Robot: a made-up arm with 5 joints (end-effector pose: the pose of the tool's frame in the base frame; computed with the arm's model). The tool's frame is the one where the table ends.
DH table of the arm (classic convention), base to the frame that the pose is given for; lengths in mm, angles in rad. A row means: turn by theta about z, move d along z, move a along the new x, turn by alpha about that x. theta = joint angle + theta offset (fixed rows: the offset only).
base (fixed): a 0, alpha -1.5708, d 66.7, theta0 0
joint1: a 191.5, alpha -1.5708, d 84, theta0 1.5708
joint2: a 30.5, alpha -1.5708, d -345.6, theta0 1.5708
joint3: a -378.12, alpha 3.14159, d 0, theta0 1.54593
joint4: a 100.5, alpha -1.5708, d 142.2, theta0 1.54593
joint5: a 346.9, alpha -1.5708, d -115.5, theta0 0
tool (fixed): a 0, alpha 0, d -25.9, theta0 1.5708
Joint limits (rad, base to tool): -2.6..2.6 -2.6..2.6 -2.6..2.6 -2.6..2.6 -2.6..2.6
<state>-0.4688 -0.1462 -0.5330 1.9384 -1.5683</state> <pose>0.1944 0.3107 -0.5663 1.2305 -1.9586 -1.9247</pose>
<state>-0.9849 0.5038 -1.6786 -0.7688 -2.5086</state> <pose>0.8905 0.2526 0.2199 1.8833 -1.7019 0.9214</pose>
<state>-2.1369 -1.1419 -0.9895 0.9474 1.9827</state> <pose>-0.1033 -0.0114 0.1411 -0.2125 -0.1143 -0.4161</pose>
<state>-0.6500 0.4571 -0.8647 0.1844 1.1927</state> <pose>-0.0098 0.1927 -0.0096 -1.0446 -0.0390 -1.4886</pose>
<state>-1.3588 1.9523 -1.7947 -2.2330 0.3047</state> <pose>0.3064 0.0304 0.7471 -1.9481 -0.3461 -1.0986</pose>
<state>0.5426 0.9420 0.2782 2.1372 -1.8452</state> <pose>-0.1711 -0.4373 -0.1481 0.4705 -1.3557 -0.4537</pose>
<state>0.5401 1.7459 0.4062 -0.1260 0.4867</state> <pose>0.4049 0.1638 0.1453 -2.0009 0.6738 1.1205</pose>
